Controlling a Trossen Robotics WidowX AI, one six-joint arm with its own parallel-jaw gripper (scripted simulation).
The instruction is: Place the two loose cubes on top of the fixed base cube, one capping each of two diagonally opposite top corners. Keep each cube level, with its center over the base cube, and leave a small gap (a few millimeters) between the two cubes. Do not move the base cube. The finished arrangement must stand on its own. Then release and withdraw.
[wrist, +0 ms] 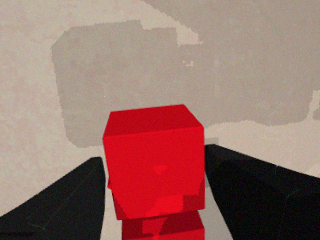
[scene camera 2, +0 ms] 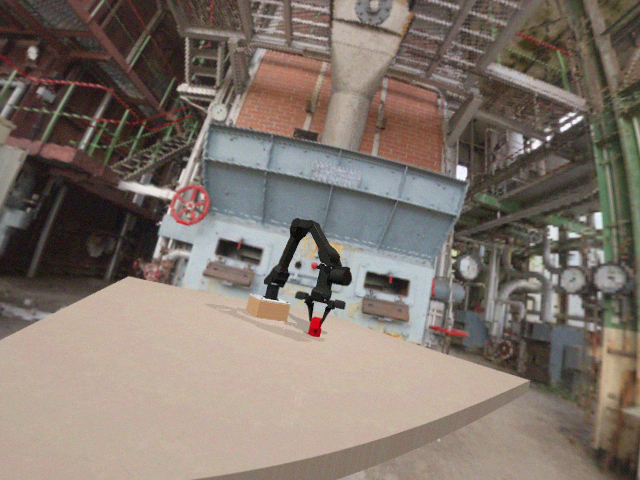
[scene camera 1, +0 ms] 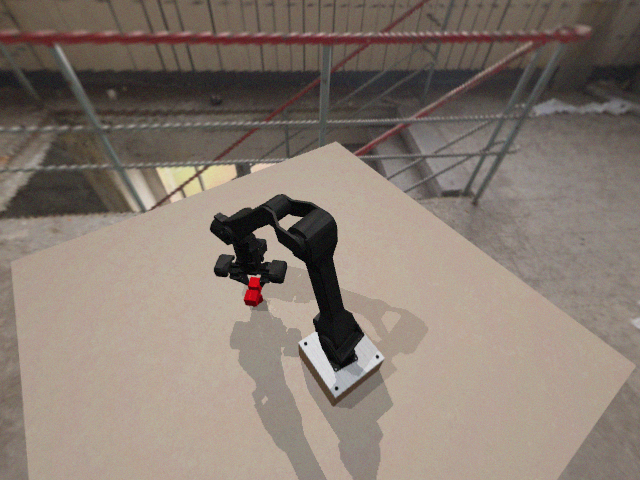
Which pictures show my gripper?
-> The wrist view, scene camera 2 and scene camera 1: all of them.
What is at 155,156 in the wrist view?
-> A red cube.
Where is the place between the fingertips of my gripper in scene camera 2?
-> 315,322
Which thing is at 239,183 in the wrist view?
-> My gripper.
